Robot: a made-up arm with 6 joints. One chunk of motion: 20 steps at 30 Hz.
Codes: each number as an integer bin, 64 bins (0 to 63) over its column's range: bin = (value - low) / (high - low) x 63, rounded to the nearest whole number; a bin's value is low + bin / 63 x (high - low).
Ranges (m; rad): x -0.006..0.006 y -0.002..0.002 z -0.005..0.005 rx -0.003..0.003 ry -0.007..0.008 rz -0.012..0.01
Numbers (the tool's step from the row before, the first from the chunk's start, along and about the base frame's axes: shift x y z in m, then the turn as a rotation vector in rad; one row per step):
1: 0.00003 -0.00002 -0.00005 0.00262 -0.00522 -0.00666
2: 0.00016 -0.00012 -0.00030 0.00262 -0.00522 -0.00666
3: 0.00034 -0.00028 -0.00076 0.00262 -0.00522 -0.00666
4: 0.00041 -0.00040 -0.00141 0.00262 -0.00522 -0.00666
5: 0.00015 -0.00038 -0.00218 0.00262 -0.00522 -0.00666
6: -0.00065 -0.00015 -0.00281 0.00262 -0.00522 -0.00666
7: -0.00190 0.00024 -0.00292 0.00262 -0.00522 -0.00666
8: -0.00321 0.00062 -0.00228 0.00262 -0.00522 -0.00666
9: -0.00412 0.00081 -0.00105 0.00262 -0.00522 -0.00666
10: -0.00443 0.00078 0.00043 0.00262 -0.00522 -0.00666
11: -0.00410 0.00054 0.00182 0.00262 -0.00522 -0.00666
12: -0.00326 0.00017 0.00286 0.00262 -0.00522 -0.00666
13: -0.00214 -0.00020 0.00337 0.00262 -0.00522 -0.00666
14: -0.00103 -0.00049 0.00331 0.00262 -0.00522 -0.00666
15: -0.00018 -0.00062 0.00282 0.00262 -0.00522 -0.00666
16: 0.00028 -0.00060 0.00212 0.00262 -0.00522 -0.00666
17: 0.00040 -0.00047 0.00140 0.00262 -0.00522 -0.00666
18: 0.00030 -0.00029 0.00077 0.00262 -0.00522 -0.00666
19: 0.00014 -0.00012 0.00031 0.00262 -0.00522 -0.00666
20: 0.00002 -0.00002 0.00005 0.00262 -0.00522 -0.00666
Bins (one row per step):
1: 32 31 31 59 7 15
2: 32 30 30 59 7 15
3: 33 27 27 59 7 15
4: 34 25 23 59 7 15
5: 32 26 18 59 7 15
6: 28 29 14 59 7 15
7: 22 35 13 59 7 15
8: 15 41 17 59 7 15
9: 10 44 25 59 7 15
10: 8 44 34 59 7 15
11: 10 40 43 59 7 15
12: 14 34 50 59 7 15
13: 20 28 53 59 7 15
14: 26 24 52 59 7 15
15: 31 22 49 59 7 15
16: 33 22 45 59 7 15
17: 34 24 40 59 7 15
18: 33 27 36 59 7 15
19: 32 30 33 59 7 15
20: 32 31 32 59 7 15

